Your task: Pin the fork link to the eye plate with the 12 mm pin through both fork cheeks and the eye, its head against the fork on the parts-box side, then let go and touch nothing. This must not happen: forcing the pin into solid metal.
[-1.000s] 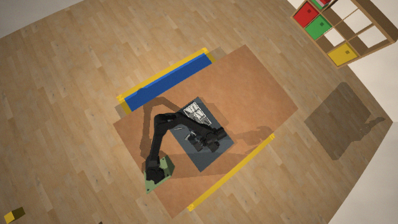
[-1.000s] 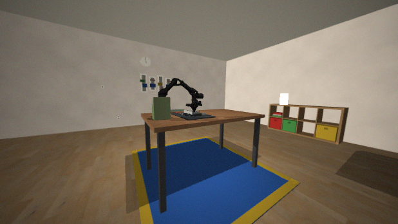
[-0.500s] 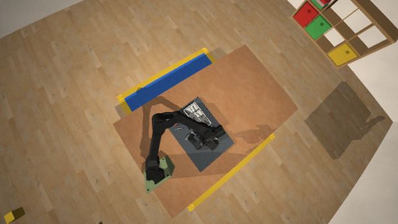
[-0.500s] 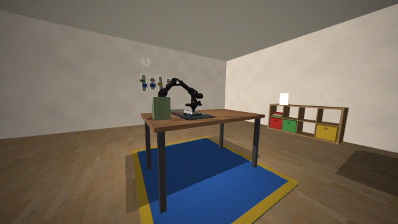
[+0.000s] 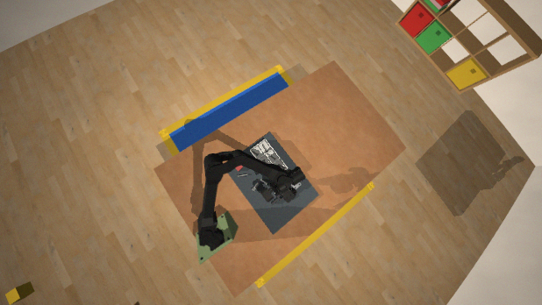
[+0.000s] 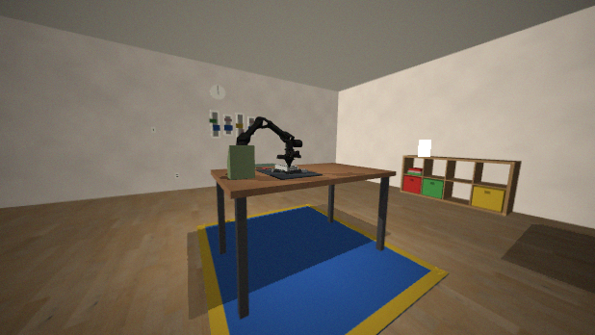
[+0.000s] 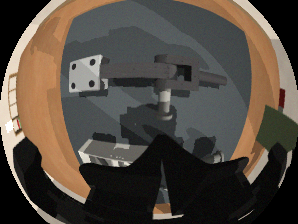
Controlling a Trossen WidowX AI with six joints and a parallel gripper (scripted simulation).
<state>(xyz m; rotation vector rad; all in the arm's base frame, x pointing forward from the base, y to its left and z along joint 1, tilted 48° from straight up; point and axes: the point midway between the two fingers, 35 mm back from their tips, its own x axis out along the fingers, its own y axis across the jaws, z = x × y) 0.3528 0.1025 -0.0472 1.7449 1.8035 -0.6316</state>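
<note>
The grey pin is 6 cm below my hand and 4 cm to the right of it. The rest, counted from my hand: grey mat: 7 cm below, 4 cm to the left; pale block: 9 cm ahead, 6 cm to the right, 5 cm below; white parts box: 14 cm to the left, 6 cm below, 5 cm ahead.
</note>
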